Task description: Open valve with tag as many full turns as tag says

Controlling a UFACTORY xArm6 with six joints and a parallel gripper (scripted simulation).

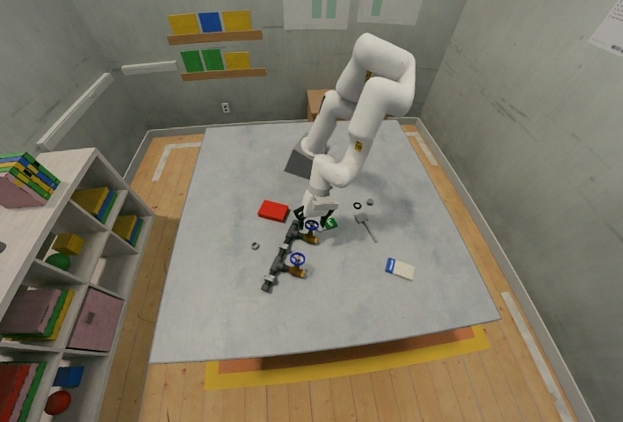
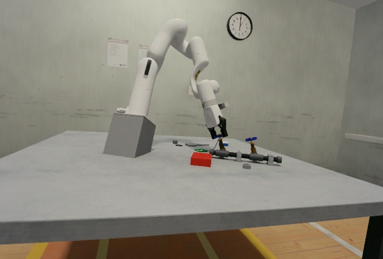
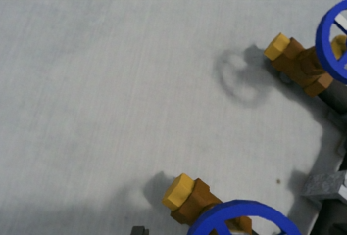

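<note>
My hand is 90 mm to the right of the green tag, 90 mm above it and 60 mm past it. The rest, counted from my hand: grey nut: 240 mm to the right, 90 mm below, 40 mm ahead; red block: 170 mm to the right, 130 mm behind, 80 mm below; grey flat tool: 250 mm to the left, 90 mm below, 50 mm behind.
</note>
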